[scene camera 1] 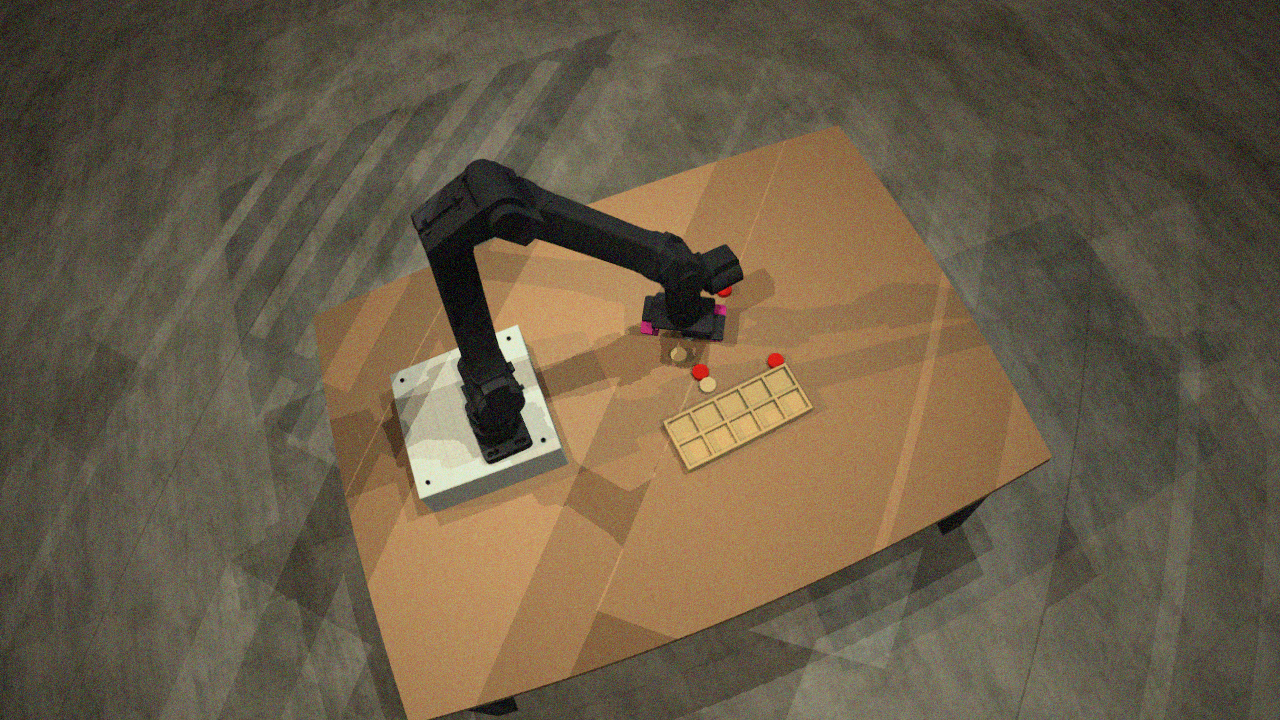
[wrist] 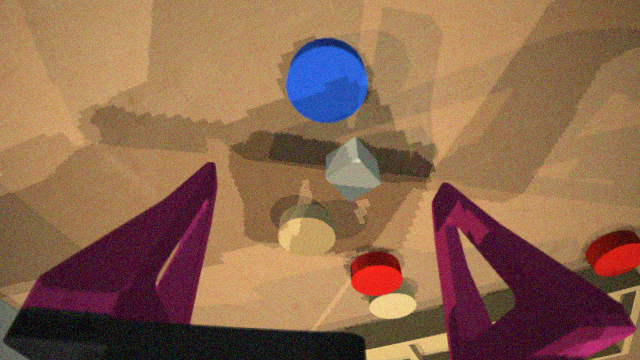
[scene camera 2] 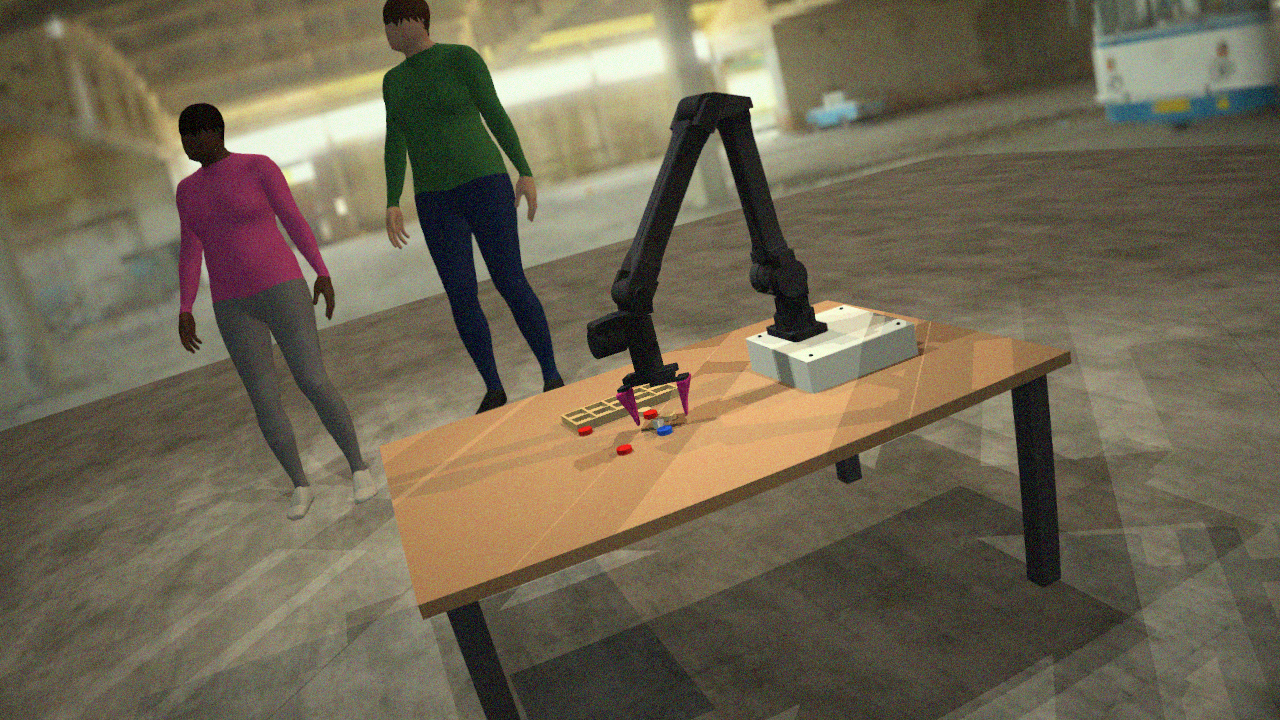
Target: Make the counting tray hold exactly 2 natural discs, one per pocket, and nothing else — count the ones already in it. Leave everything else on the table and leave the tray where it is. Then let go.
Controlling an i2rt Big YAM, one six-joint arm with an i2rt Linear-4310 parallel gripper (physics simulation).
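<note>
My gripper (scene camera 1: 684, 319) (scene camera 2: 662, 418) (wrist: 330, 183) is open and empty, low above the loose pieces. One natural disc (scene camera 1: 678, 354) (wrist: 307, 236) lies on the table, seen between the spread fingers in the wrist view. A second natural disc (scene camera 1: 707, 385) (wrist: 393, 305) lies close beside a red disc (scene camera 1: 699, 371) (scene camera 2: 649, 414) (wrist: 376, 275), near the tray's long side. The wooden counting tray (scene camera 1: 689, 466) (scene camera 2: 565, 420) (wrist: 390, 349) has two rows of pockets; no disc shows in them in scene camera 1. Part of the tray is cut off in the wrist view.
A grey cube (wrist: 353, 170) lies between the natural disc and a blue disc (scene camera 2: 664, 430) (wrist: 327, 82). Another red disc (scene camera 1: 776, 360) (scene camera 2: 585, 431) (wrist: 615, 253) lies by the tray's far corner. A third red disc (scene camera 1: 724, 291) (scene camera 2: 623, 449) lies beyond the gripper.
</note>
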